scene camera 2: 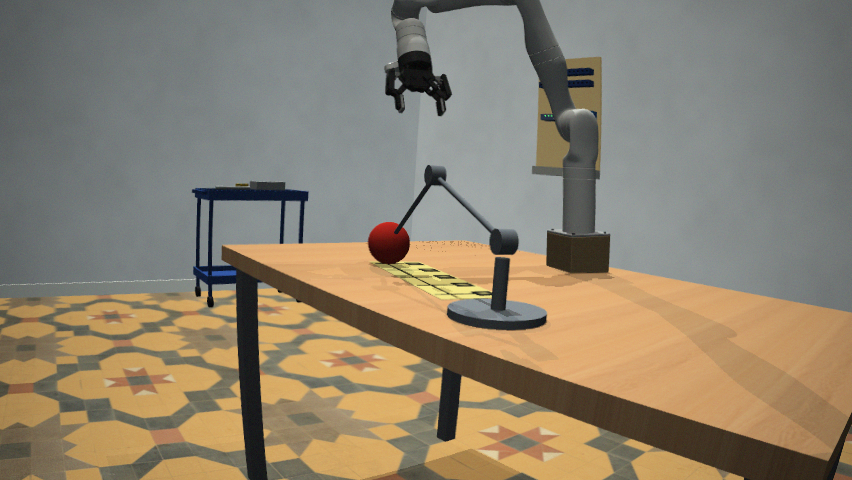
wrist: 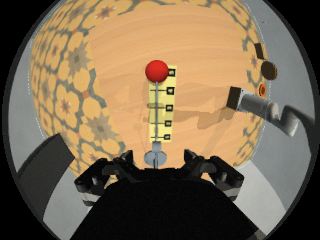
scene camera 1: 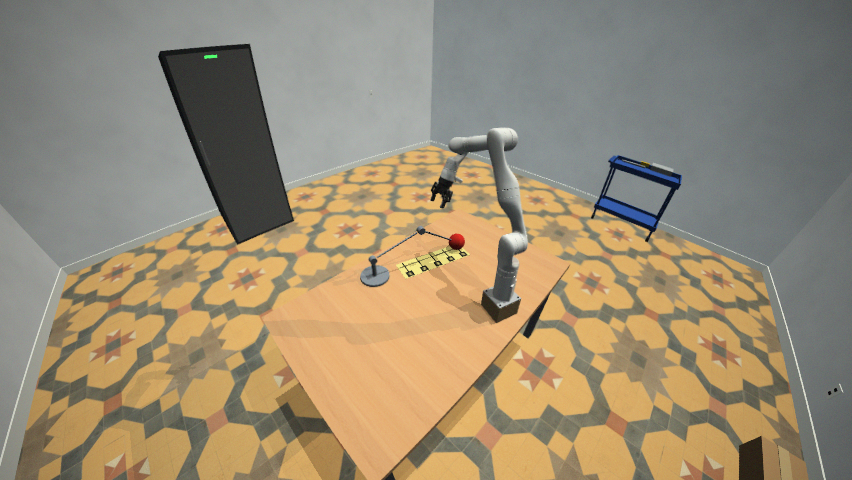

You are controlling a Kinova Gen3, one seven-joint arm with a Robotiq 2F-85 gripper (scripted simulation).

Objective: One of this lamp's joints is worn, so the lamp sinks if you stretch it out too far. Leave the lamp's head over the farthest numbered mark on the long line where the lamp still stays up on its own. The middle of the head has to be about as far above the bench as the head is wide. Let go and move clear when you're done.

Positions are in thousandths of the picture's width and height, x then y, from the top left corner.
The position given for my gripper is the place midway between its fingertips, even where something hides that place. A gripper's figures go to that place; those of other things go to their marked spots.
Labels:
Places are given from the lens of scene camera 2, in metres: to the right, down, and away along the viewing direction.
my gripper (scene camera 2: 495, 236): -0.01, -0.27, 1.22
red ball head (scene camera 2: 456, 505): -0.09, 0.01, 1.35

